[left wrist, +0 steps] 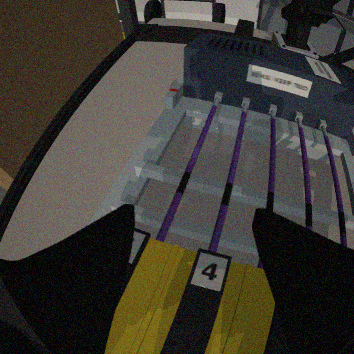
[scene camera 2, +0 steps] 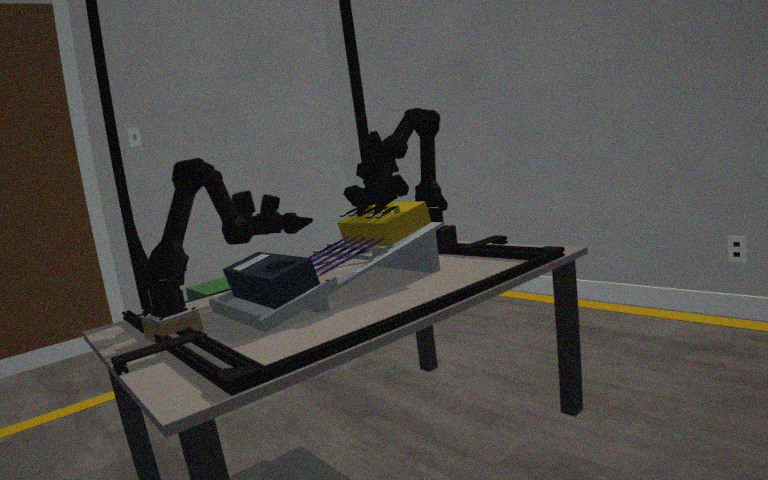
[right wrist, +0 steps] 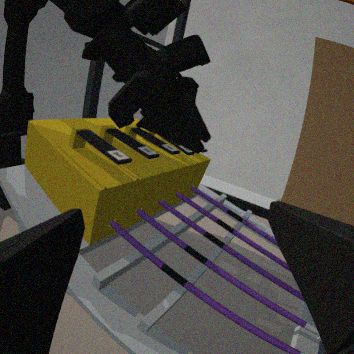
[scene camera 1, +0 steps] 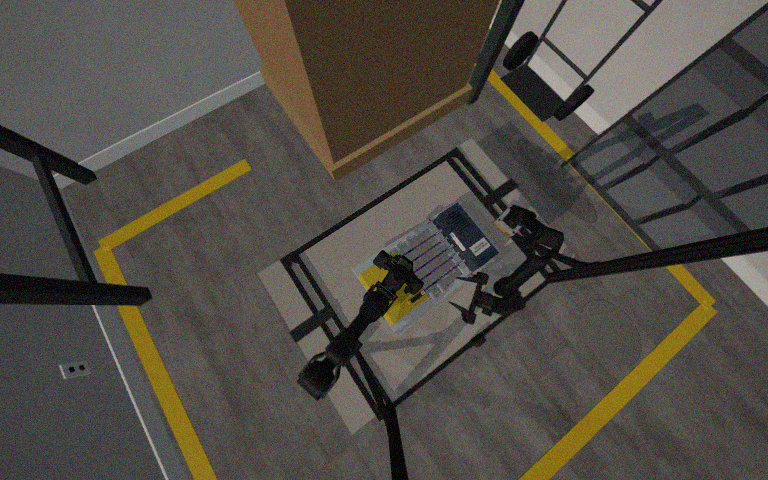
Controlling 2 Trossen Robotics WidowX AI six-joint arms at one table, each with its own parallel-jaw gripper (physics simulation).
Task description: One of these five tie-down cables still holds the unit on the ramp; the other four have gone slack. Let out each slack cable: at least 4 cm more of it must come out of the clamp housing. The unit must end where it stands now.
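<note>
The navy unit sits low on the grey ramp. Purple cables with black bands run from it to the yellow clamp housing at the ramp's upper end. Which cable is taut I cannot tell. My left gripper is partly open and empty, low over the housing. In the left wrist view, the black lever labelled 4 shows between its fingers; a neighbouring label is half hidden by one finger. My right gripper is open and empty, above and beside the cables.
A grey post with a red mark stands beside the unit. A green object lies behind the unit. A black frame edges the table. Ramp crossbars pass under the cables.
</note>
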